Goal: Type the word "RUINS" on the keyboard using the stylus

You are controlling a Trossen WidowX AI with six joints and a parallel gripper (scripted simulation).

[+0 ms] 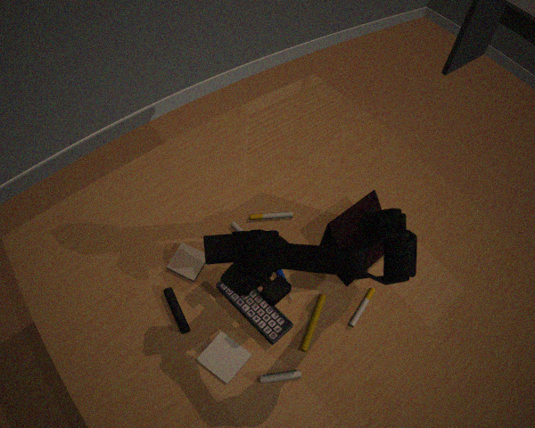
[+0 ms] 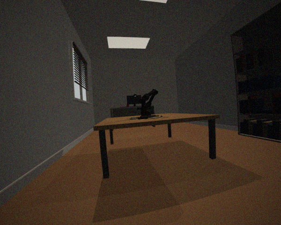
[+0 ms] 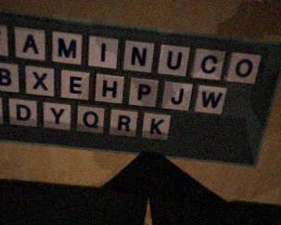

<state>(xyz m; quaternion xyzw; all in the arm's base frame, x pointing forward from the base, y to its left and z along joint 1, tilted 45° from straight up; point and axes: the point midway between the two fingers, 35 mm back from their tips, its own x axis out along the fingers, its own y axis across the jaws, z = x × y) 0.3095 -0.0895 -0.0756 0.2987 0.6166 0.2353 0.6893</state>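
Now: the blue stylus 70 mm behind my gripper tip, 60 mm to the left of it and 30 mm below it. The rest, counted from my gripper tip: black cylinder 180 mm ahead, 80 mm to the right, 30 mm below.
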